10 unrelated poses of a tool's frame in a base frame.
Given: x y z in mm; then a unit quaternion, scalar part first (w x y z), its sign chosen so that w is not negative.
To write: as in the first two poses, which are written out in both.
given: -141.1, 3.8, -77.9, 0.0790, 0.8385, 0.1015, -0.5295
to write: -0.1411, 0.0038, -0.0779, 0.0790, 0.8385, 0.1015, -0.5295
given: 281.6, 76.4, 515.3, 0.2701, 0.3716, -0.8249, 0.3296
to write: 0.2816, 0.0764, 0.5153, 0.2701, 0.3716, -0.8249, 0.3296
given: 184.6, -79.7, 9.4, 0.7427, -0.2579, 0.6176, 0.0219
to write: 0.1846, -0.0797, 0.0094, 0.7427, -0.2579, 0.6176, 0.0219
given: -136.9, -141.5, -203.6, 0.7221, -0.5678, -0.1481, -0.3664
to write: -0.1369, -0.1415, -0.2036, 0.7221, -0.5678, -0.1481, -0.3664
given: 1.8, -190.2, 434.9, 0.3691, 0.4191, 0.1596, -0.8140
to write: 0.0018, -0.1902, 0.4349, 0.3691, 0.4191, 0.1596, -0.8140
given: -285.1, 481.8, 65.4, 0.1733, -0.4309, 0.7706, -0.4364
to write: -0.2851, 0.4818, 0.0654, 0.1733, -0.4309, 0.7706, -0.4364
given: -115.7, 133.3, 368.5, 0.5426, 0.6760, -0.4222, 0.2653
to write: -0.1157, 0.1333, 0.3685, 0.5426, 0.6760, -0.4222, 0.2653
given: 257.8, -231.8, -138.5, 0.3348, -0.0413, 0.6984, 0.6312
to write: 0.2578, -0.2318, -0.1385, 0.3348, -0.0413, 0.6984, 0.6312
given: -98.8, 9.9, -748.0, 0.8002, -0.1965, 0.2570, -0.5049
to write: -0.0988, 0.0099, -0.7480, 0.8002, -0.1965, 0.2570, -0.5049
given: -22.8, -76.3, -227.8, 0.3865, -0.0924, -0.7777, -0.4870
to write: -0.0228, -0.0763, -0.2278, 0.3865, -0.0924, -0.7777, -0.4870
